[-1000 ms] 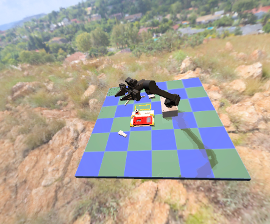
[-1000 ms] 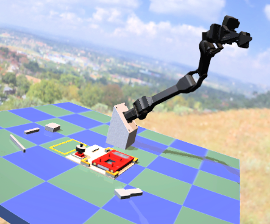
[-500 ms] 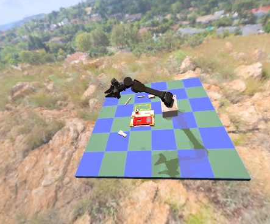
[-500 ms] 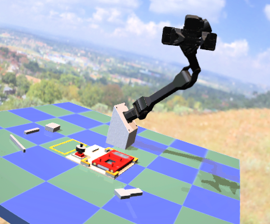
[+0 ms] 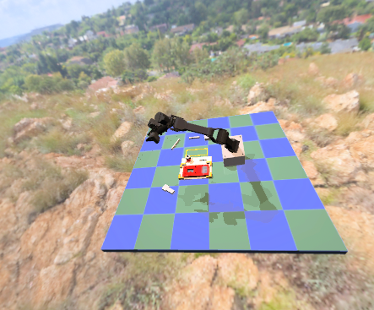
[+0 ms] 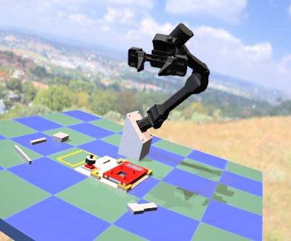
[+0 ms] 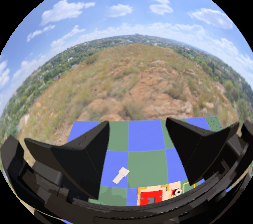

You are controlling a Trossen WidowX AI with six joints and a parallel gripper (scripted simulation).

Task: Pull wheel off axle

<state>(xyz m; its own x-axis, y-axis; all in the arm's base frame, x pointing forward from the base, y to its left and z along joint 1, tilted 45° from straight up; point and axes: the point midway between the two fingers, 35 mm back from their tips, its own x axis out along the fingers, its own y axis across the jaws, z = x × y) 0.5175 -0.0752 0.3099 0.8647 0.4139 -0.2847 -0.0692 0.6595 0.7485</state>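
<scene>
Now: the wheel 170 mm behind my gripper tip, 210 mm to the right of it and 390 mm below it. Also, from my gripper tip: short bar: 210 mm behind, 510 mm to the right, 420 mm below; then upright axle: 170 mm behind, 210 mm to the right, 400 mm below; then long bar: 30 mm behind, 440 mm to the right, 420 mm below.
</scene>
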